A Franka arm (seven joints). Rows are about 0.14 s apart.
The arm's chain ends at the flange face. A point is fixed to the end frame.
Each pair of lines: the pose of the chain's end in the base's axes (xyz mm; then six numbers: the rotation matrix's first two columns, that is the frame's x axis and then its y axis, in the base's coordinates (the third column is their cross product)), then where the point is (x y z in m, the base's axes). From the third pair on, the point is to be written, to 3 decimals.
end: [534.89 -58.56 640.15 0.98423 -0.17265 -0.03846 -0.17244 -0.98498 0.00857]
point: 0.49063 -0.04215 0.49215
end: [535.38 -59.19 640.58 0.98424 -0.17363 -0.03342 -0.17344 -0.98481 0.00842]
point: 0.49188 -0.04284 0.49235
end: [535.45 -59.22 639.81 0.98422 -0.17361 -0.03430 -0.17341 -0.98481 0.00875]
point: 0.492 -0.043 0.492
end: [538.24 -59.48 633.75 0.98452 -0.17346 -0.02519 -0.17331 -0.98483 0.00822]
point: 0.496 -0.043 0.485
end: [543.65 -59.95 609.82 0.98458 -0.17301 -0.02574 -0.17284 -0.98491 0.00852]
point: 0.501 -0.044 0.461
